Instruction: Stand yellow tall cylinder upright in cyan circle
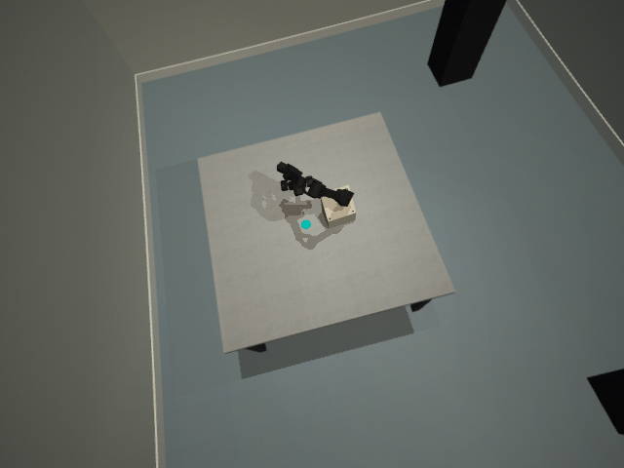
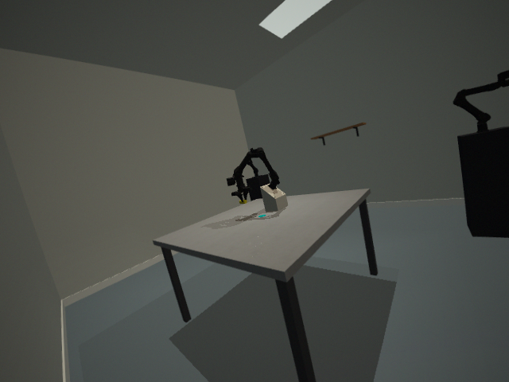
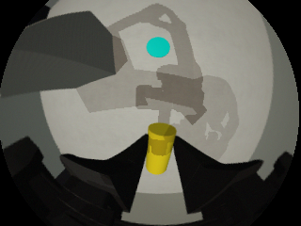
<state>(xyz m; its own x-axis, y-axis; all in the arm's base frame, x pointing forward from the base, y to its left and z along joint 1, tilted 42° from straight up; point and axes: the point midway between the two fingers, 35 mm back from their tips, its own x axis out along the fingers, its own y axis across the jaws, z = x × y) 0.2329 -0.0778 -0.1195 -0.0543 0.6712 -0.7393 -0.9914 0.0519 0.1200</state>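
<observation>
Right now the yellow tall cylinder is 2 cm to the right of my gripper tip. The rest, counted from my gripper tip: cyan circle (1 cm ahead, 17 cm to the left, 13 cm below).
</observation>
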